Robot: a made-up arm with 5 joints.
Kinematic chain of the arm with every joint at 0, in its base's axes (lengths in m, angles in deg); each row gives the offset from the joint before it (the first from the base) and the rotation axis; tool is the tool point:
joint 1: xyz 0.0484 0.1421 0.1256 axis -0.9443 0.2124 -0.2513
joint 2: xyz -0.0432 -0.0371 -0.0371 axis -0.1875 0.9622 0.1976
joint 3: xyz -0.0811 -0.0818 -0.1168 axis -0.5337 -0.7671 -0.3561
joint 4: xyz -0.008 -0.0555 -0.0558 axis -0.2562 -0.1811 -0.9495
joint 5: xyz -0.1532 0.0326 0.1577 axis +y
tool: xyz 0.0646 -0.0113 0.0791
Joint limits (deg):
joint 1: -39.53..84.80
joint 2: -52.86..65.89
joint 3: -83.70..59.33
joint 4: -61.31..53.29
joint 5: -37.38..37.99
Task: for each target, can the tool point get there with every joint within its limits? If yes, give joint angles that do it. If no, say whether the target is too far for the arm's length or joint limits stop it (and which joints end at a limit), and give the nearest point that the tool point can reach.
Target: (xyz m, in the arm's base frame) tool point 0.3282 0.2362 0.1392
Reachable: no: joint limits stop it (at a limit: joint 1, joint 2, joint 5) | nearest point 0.1198 0.2162 0.2210 | short by 0.225 m
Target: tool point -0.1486 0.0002 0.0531
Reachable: yes | joints 8.38 -28.55 -0.85 0.43 30.51
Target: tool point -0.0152 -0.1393 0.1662
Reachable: yes | joints 15.32 8.88 -36.66 -44.43 9.56
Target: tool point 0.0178 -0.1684 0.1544
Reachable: yes | joints 25.97 -23.60 -67.56 -32.24 0.28
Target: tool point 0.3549 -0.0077 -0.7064
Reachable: no: too far | nearest point 0.1680 0.0433 -0.2663 | short by 0.481 m
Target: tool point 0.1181 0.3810 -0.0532
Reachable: no: joint limits stop it (at a limit: joint 2, joint 3, joint 4, joint 5) | nearest point 0.0313 0.3465 -0.0344 | short by 0.095 m
